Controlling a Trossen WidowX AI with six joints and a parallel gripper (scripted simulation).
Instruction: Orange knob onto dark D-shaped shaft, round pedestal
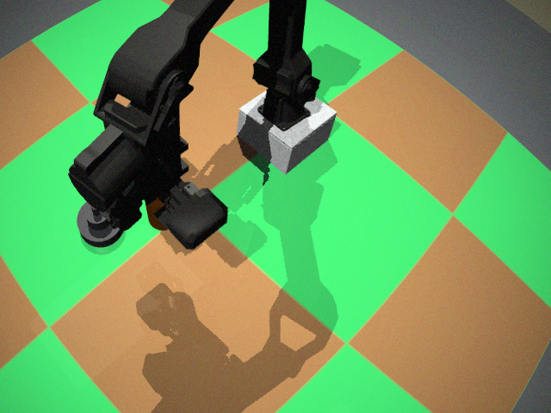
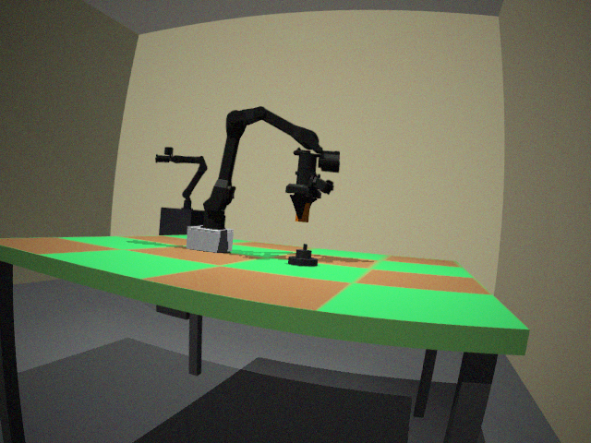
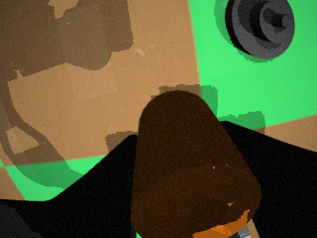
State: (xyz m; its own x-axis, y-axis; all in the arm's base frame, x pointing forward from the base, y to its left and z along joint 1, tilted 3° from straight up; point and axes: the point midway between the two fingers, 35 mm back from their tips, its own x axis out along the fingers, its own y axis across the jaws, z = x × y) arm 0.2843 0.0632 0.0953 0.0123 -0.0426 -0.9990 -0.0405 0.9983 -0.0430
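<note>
The pedestal is 60 mm ahead of my gripper tip, 120 mm to the right of it and 100 mm below it. Also, from my gripper tip: orange knob: 20 mm above.
</note>
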